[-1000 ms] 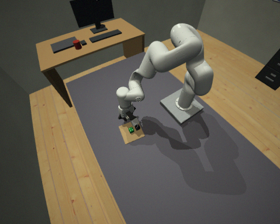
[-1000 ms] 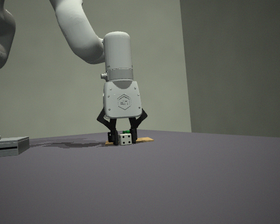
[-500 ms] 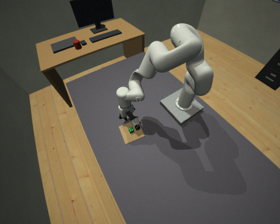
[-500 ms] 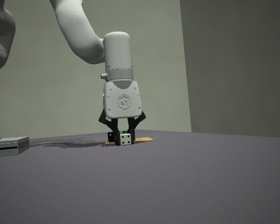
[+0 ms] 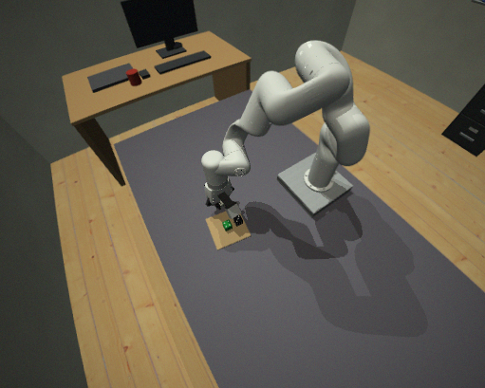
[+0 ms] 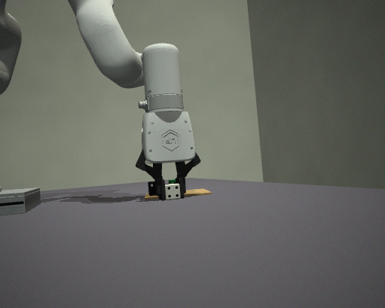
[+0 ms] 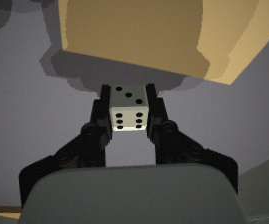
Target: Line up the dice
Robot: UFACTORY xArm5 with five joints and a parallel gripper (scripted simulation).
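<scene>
Now: hand 1 cm above the white die. Round my hand: tan mat (5 cm ahead, 9 cm to the left, 2 cm below); then green die (5 cm ahead, 9 cm to the left); then black die (11 cm to the left).
</scene>
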